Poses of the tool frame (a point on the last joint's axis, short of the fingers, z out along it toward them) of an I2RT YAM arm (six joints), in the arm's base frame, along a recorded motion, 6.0 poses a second.
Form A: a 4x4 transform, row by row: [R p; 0 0 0 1], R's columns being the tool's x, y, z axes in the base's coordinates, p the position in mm. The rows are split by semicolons.
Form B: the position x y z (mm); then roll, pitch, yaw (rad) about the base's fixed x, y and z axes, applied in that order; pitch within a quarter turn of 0, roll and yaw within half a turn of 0. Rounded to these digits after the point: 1 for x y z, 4 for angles.
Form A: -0.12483, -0.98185, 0.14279, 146.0; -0.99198, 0.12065, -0.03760, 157.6; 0.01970, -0.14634, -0.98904, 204.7; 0, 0, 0, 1
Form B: 146.0, 157.6, 204.7, -2.9947, -0.0197, -1.6960
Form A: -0.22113, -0.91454, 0.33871, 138.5; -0.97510, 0.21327, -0.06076, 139.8; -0.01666, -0.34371, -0.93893, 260.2; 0, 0, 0, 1
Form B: 138.5, 139.8, 260.2, -2.7907, 0.0167, -1.7938
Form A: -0.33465, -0.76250, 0.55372, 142.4; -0.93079, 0.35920, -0.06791, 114.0; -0.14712, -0.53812, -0.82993, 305.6; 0, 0, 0, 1
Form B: 142.4, 114.0, 305.6, -2.5663, 0.1477, -1.9159
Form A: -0.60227, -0.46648, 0.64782, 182.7; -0.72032, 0.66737, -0.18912, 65.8; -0.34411, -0.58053, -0.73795, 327.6; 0, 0, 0, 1
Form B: 182.7, 65.8, 327.6, -2.4750, 0.3513, -2.2672
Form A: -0.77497, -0.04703, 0.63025, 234.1; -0.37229, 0.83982, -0.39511, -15.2; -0.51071, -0.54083, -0.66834, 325.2; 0, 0, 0, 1
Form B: 234.1, -15.2, 325.2, -2.4613, 0.5360, -2.6938
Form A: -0.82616, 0.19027, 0.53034, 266.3; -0.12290, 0.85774, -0.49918, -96.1; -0.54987, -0.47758, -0.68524, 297.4; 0, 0, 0, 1
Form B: 266.3, -96.1, 297.4, -2.5329, 0.5822, -2.9939
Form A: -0.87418, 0.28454, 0.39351, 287.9; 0.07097, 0.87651, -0.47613, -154.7; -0.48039, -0.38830, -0.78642, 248.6; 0, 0, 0, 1
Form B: 287.9, -154.7, 248.6, -2.6830, 0.5011, 3.0606
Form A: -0.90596, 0.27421, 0.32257, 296.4; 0.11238, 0.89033, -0.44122, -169.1; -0.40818, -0.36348, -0.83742, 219.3; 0, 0, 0, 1
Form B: 296.4, -169.1, 219.3, -2.7321, 0.4205, 3.0182
